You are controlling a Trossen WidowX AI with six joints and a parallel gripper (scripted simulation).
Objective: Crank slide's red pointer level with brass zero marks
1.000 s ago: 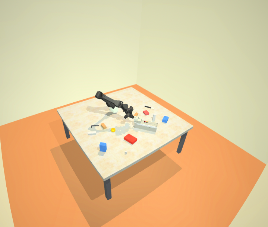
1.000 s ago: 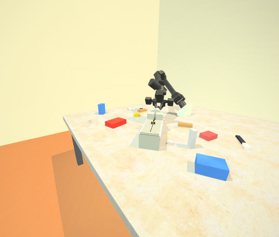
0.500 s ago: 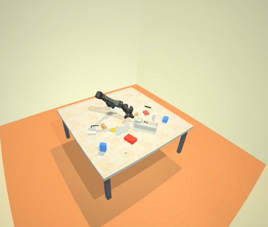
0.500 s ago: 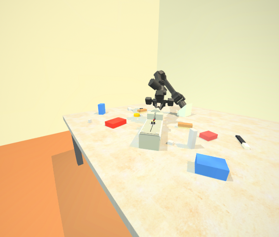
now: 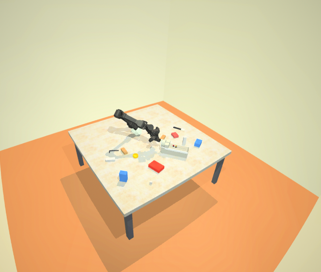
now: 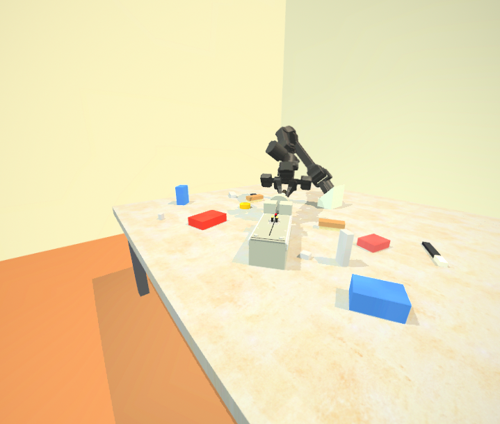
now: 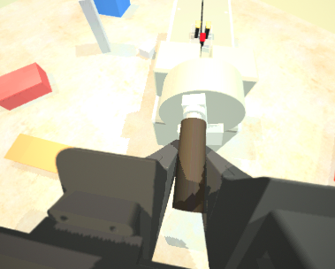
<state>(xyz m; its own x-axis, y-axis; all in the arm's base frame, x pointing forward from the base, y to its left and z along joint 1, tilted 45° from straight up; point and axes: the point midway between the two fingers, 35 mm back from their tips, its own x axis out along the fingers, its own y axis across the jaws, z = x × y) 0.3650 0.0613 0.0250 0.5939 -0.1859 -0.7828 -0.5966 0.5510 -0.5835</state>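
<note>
Right now my gripper tip is 1 cm below the crank. From my gripper tip the other things lie so: brown crank handle (1 cm behind, 1 cm to the right, 2 cm above); red pointer (12 cm ahead, 8 cm to the left, 1 cm below); yellow disc (3 cm behind, 26 cm to the right, 8 cm below).
</note>
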